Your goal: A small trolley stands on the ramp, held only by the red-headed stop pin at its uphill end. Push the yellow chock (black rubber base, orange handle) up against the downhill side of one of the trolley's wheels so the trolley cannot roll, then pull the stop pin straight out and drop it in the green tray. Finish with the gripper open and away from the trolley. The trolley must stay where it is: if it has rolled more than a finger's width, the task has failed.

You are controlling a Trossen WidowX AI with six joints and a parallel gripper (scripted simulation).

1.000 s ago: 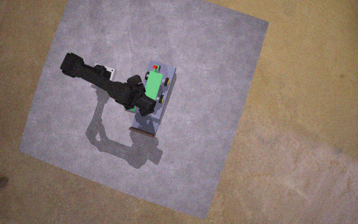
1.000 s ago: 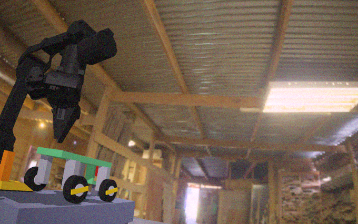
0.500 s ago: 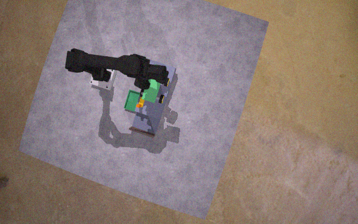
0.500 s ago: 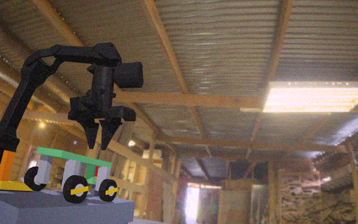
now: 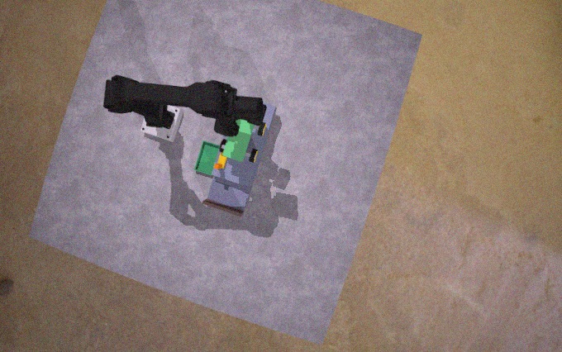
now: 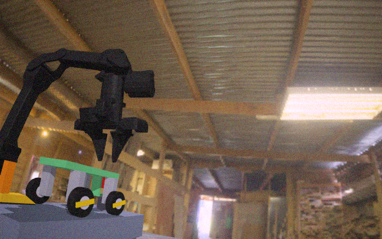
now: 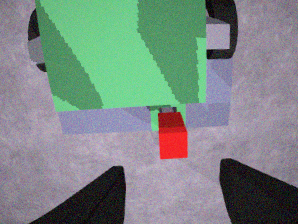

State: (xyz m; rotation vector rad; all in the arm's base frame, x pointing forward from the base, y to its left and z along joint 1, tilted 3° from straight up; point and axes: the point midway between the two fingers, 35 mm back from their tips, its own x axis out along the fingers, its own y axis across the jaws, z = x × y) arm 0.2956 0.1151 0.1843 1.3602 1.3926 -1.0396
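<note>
My gripper tip is now 6 cm above the stop pin and 2 cm to the right of it. Also, from my gripper tip: trolley: 8 cm to the right, 8 cm below, 2 cm ahead; then green tray: 20 cm to the right, 20 cm below, 9 cm behind; then yellow chock: 18 cm to the right, 11 cm below, 2 cm behind.
</note>
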